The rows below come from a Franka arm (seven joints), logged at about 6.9 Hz.
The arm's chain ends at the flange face. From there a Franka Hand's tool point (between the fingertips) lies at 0.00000 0.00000 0.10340 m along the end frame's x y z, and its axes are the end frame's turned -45 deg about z.
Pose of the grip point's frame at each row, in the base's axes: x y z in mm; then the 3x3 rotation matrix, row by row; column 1 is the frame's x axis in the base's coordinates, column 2 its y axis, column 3 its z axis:
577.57, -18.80, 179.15; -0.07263, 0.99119, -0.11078; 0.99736, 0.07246, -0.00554; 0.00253, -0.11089, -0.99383
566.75, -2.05, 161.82; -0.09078, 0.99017, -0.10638; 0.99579, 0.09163, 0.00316; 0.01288, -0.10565, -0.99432
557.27, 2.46, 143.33; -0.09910, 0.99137, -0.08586; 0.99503, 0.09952, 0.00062; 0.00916, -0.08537, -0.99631
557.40, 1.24, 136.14; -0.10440, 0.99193, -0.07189; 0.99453, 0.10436, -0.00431; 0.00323, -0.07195, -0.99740
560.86, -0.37, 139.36; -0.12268, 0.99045, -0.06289; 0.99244, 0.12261, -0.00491; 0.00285, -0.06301, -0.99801
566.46, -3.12, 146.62; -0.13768, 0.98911, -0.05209; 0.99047, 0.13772, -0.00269; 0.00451, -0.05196, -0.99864
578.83, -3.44, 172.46; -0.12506, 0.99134, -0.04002; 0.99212, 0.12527, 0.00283; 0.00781, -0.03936, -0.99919
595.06, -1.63, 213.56; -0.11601, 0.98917, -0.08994; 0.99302, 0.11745, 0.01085; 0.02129, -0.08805, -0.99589
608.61, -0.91, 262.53; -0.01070, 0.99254, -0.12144; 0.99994, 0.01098, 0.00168; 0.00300, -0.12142, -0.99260
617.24, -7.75, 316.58; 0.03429, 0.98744, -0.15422; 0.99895, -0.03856, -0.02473; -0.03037, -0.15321, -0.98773
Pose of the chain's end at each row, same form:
589.02, -18.23, 281.91; 0.64952, 0.75223, -0.11078; 0.75648, -0.65400, -0.00554; -0.07662, -0.08020, -0.99383
577.75, -2.38, 264.63; 0.63596, 0.76435, -0.10638; 0.76892, -0.63934, 0.00316; -0.06560, -0.08381, -0.99432
566.15, 2.40, 246.35; 0.63093, 0.77108, -0.08586; 0.77396, -0.63322, 0.00062; -0.05389, -0.06684, -0.99631
564.83, 1.69, 239.27; 0.62758, 0.77522, -0.07189; 0.77703, -0.62945, -0.00431; -0.04859, -0.05316, -0.99740
567.36, 0.14, 242.55; 0.61361, 0.78710, -0.06289; 0.78846, -0.61506, -0.00491; -0.04254, -0.04657, -0.99801
571.85, -2.84, 249.88; 0.60205, 0.79676, -0.05209; 0.79775, -0.60299, -0.00269; -0.03355, -0.03993, -0.99864
582.97, -3.73, 275.78; 0.61255, 0.78941, -0.04002; 0.79011, -0.61296, 0.00283; -0.02231, -0.03335, -0.99919
604.36, -2.75, 316.54; 0.61742, 0.78148, -0.08994; 0.78522, -0.61912, 0.01085; -0.04721, -0.07732, -0.99589
621.17, -1.08, 365.16; 0.69427, 0.70940, -0.12144; 0.71483, -0.69930, 0.00168; -0.08374, -0.08798, -0.99260
633.19, -5.19, 418.71; 0.72247, 0.67398, -0.15422; 0.67910, -0.73363, -0.02473; -0.12981, -0.08686, -0.98773

